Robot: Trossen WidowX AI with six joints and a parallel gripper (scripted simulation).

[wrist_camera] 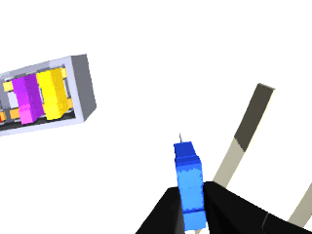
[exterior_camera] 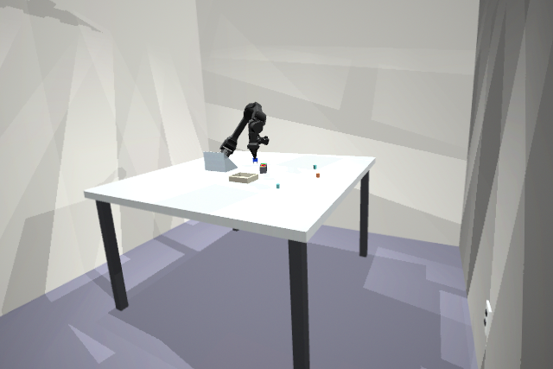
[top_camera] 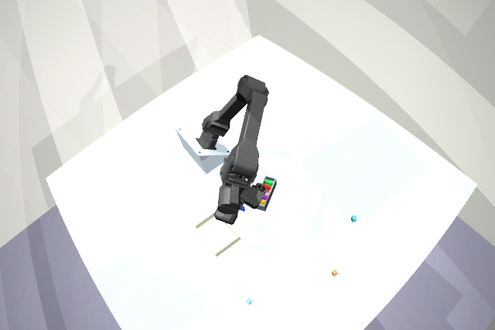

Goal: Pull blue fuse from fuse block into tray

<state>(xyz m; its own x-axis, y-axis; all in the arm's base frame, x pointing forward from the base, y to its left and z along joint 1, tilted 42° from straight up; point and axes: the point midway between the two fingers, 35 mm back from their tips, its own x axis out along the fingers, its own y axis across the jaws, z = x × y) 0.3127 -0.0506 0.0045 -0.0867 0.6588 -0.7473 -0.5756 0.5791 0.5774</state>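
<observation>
My gripper tip is now 10 cm to the left of the beige tray and 10 cm above it. From my gripper tip the other things lie so: blue fuse 1 cm below.
</observation>
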